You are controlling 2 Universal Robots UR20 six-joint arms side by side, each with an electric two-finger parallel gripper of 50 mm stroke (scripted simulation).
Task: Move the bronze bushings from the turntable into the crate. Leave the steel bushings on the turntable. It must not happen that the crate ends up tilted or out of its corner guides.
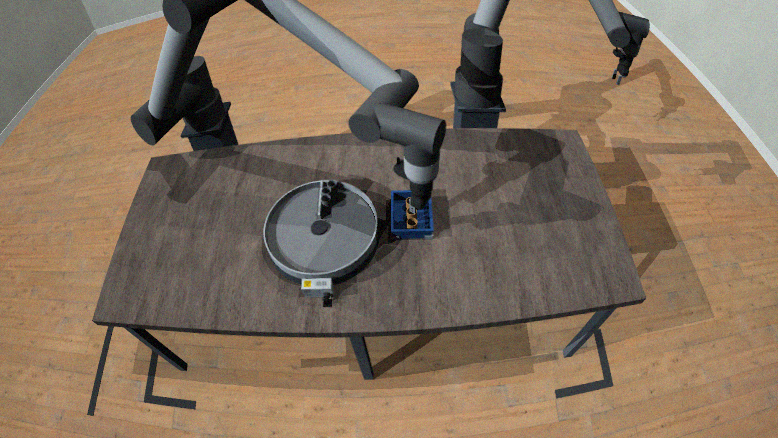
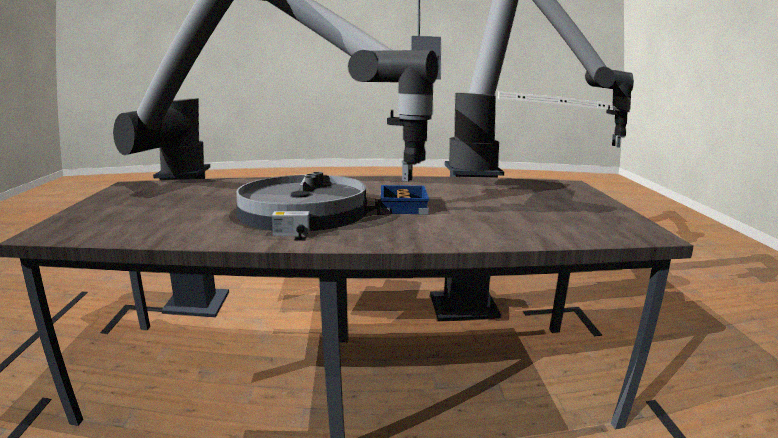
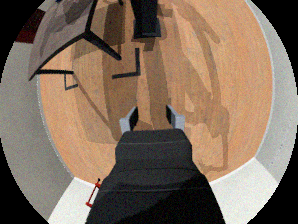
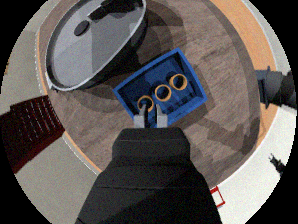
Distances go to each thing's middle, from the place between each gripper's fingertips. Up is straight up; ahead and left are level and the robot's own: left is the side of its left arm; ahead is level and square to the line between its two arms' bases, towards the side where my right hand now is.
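Labels:
My left gripper is 1230 mm to the left of the blue crate [image 1: 398,198], 780 mm short of it and 140 mm above it. By its middle, the crate is nearer to my right hand than to my left gripper.
As for my right hand [image 2: 407,180], the blue crate is 9 cm below it, 4 cm behind it and 1 cm to the right of it.

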